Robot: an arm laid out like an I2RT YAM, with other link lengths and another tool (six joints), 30 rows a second.
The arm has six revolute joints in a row. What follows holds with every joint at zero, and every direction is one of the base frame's. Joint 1 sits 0.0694 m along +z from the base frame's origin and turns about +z. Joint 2 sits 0.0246 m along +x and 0.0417 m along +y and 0.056 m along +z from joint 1 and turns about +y. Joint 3 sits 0.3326 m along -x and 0.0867 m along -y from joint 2 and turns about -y. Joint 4 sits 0.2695 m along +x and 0.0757 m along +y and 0.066 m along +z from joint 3 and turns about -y. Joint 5 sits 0.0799 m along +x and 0.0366 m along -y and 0.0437 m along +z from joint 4 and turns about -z. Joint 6 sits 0.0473 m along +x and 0.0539 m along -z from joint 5 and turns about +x. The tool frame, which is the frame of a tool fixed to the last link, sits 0.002 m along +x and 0.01 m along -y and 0.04 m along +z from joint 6; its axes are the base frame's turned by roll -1.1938, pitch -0.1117 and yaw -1.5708 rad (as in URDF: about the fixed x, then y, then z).
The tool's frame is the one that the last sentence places.
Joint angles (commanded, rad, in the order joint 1, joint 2, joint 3, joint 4, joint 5, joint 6), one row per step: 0.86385 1.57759 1.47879 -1.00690 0.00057 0.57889; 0.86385 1.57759 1.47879 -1.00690 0.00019 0.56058; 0.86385 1.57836 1.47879 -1.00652 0.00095 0.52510; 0.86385 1.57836 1.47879 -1.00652 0.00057 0.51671; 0.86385 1.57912 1.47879 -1.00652 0.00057 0.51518; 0.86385 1.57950 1.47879 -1.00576 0.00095 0.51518; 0.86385 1.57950 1.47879 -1.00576 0.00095 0.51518; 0.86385 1.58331 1.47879 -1.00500 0.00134 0.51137; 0.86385 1.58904 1.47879 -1.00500 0.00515 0.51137
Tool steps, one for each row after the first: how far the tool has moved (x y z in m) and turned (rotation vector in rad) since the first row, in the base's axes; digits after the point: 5 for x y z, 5 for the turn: -0.00009 0.00073 0.00024 -0.00512 -0.00598 0.01654; -0.00009 0.00225 0.00048 -0.01621 -0.01831 0.04791; -0.00015 0.00260 0.00058 -0.01843 -0.02092 0.05558; -0.00003 0.00281 0.00033 -0.01944 -0.02093 0.05696; 0.00010 0.00293 0.00026 -0.01939 -0.02144 0.05678; 0.00010 0.00293 0.00026 -0.01939 -0.02144 0.05678; 0.00079 0.00389 -0.00097 -0.02299 -0.02094 0.06006; 0.00188 0.00487 -0.00291 -0.02955 -0.01960 0.05846
